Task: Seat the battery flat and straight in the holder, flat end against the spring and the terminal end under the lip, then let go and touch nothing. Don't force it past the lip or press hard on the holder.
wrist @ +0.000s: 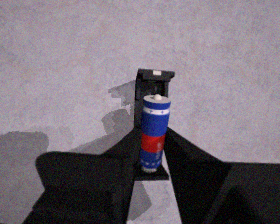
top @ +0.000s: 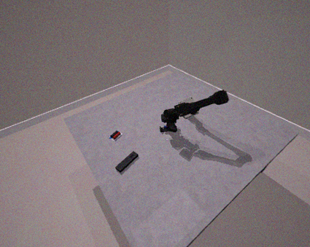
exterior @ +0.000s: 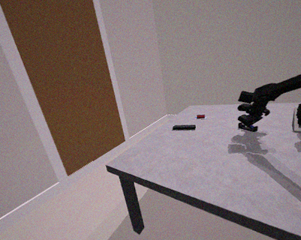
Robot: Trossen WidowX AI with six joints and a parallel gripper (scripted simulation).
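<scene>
The battery is 10 mm above my gripper tip.
</scene>
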